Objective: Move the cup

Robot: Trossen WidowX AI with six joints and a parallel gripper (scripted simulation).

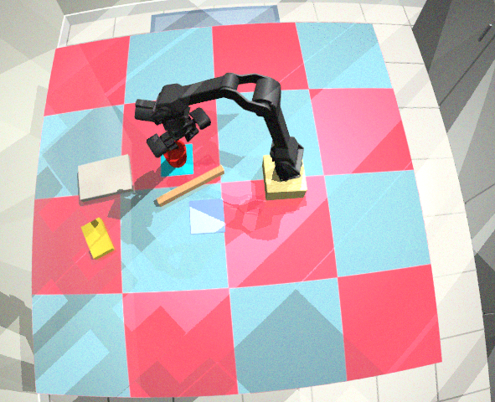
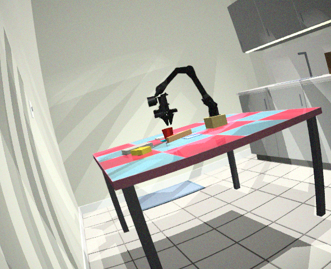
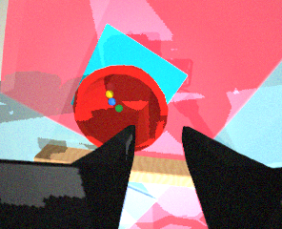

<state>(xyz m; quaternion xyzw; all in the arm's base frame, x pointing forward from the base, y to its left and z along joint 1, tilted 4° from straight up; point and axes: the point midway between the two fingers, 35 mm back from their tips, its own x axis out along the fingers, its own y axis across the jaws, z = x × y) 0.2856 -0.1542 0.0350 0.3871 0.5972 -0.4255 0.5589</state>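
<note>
Now: gripper tip 30 mm short of the red cup and 50 mm above it. The rest, counted from my gripper tip: white pad 10 mm behind, 190 mm to the right, 90 mm below; then wooden plank 10 mm ahead, 110 mm to the left, 80 mm below; then white slab 280 mm ahead, 80 mm below.
</note>
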